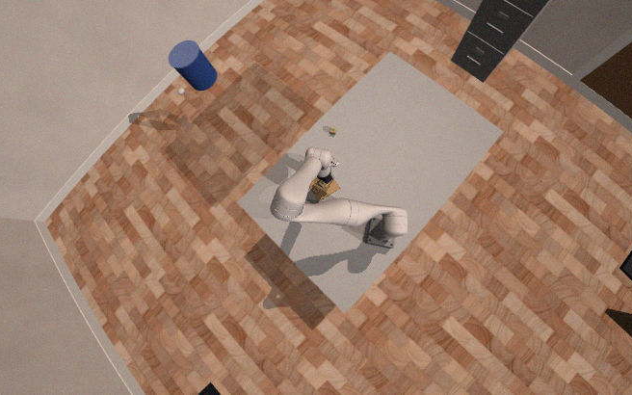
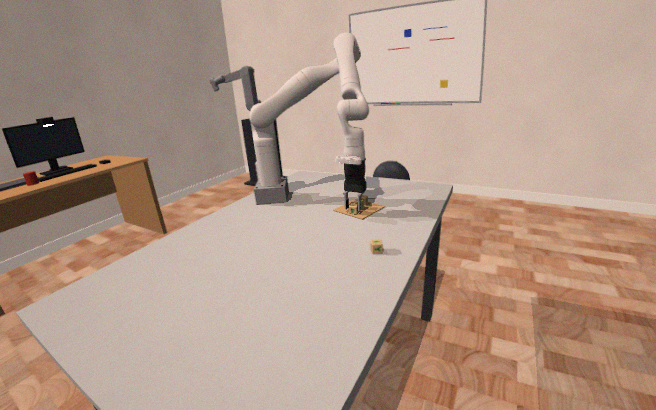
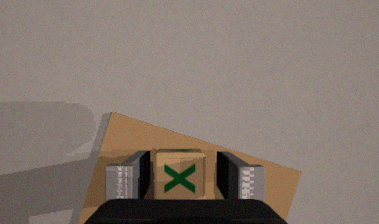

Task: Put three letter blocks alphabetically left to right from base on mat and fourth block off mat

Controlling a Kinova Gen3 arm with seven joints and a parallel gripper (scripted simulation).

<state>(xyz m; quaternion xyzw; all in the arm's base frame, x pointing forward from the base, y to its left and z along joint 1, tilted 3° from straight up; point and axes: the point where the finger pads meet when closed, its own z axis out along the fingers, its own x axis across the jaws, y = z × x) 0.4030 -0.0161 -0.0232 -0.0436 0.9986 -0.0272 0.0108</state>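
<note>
Now: hand 2 cm above the X block. From my hand the other things lie so: tan mat: 5 cm to the left, 4 cm below.
</note>
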